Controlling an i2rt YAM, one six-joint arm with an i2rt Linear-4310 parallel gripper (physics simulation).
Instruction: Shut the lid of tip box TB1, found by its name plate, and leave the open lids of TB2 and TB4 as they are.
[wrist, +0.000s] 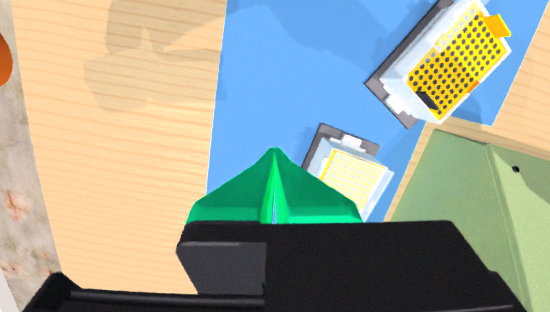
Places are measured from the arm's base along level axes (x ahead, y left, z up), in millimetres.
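Where they show: gripper, fingertip midpoint: (274, 156).
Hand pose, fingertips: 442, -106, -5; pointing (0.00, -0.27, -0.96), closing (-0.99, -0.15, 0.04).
Note:
After its pixels a point has its place, as x, y, z.
My green-fingered gripper (274, 156) @(442, -106, -5) is shut and empty, with its tips over the blue mat. A tip box with a pale yellow, dotted top (354, 175) @(328, -54, -118) sits just right of the fingers on a dark base. Its top looks whitened, as if seen through a clear cover; its lower left part is hidden behind the fingers. A larger tip box with a bright yellow, dark-holed rack (452, 67) @(232, -202, -138) sits tilted at the upper right. A translucent band runs along its upper left side; I cannot tell its lid's exact angle. No name plate is readable.
The boxes stand on a blue mat (280, 85) @(432, -144, -195) on a wooden table (125, 175) @(662, 30, -198). A green sloped-sided container (440, 185) @(180, -47, -138) is at the right, close to the pale box. An orange object (4, 60) shows at the left edge. Shadows fall across the upper left and the mat.

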